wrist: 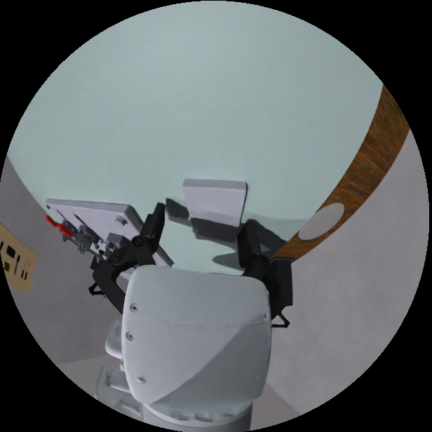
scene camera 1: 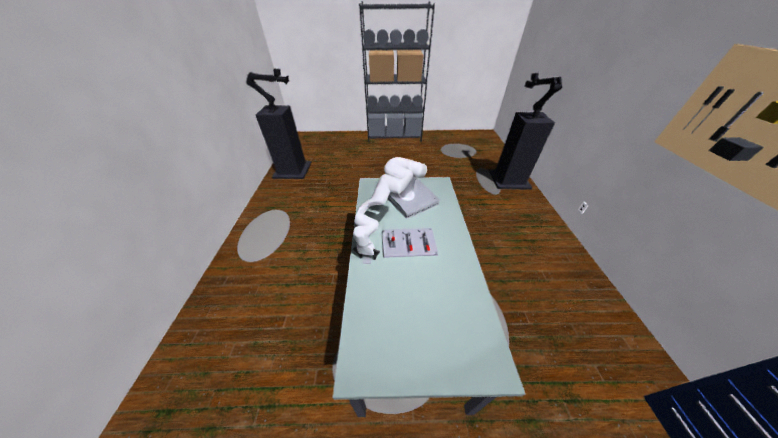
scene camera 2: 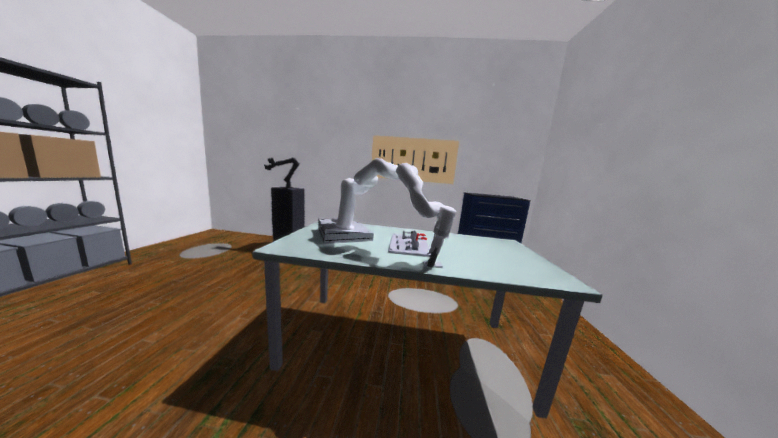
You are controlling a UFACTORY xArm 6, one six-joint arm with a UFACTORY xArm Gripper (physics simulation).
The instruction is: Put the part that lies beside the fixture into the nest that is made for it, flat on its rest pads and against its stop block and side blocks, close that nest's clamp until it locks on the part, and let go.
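Seen in the pictures: gripper, fingertip midpoint: (scene camera 1: pixel 368 256) (scene camera 2: pixel 431 262); arm's base, origin of the base link: (scene camera 1: pixel 406 194) (scene camera 2: pixel 344 226).
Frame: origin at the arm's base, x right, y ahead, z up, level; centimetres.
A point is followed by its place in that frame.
Note:
The part (scene camera 1: pixel 367 261) @(x 25.6, y 59.9, z -5.9 cm) (scene camera 2: pixel 439 266) @(x 28.3, y 59.9, z -6.3 cm) (wrist: pixel 215 200) is a flat light-grey plate lying on the table beside the fixture. My gripper (scene camera 1: pixel 366 254) @(x 25.3, y 56.2, z -6.2 cm) (scene camera 2: pixel 433 263) @(x 25.3, y 56.2, z -6.2 cm) (wrist: pixel 204 221) is open and empty, low over the part's near end; in the wrist view its fingers stand on either side of it, apart from it. The fixture (scene camera 1: pixel 386 252) @(x 13.9, y 52.9, z -5.5 cm) (scene camera 2: pixel 395 250) @(x 16.3, y 36.4, z -5.5 cm) (wrist: pixel 102 212) is a light-grey plate with three clamps with red handles. In scene camera 1 the red of the left clamp (scene camera 1: pixel 391 239) @(x 10.2, y 48.2, z 1.8 cm) sits farther back than the others. The fingers hide some of the fixture in the wrist view; nest details are too small to tell.
The arm's grey base plate (scene camera 1: pixel 416 202) @(x -7.5, y 7.6, z -1.1 cm) (scene camera 2: pixel 345 236) @(x 10.0, y 4.6, z -3.1 cm) stands on the table (scene camera 1: pixel 419 326) @(x -4.3, y 98.8, z -7.0 cm) (scene camera 2: pixel 489 266) @(x 17.8, y 86.7, z -7.0 cm) behind the fixture. The part lies near a long table edge, with wooden floor beyond. A shelf rack (scene camera 1: pixel 363 81) stands at the back wall.

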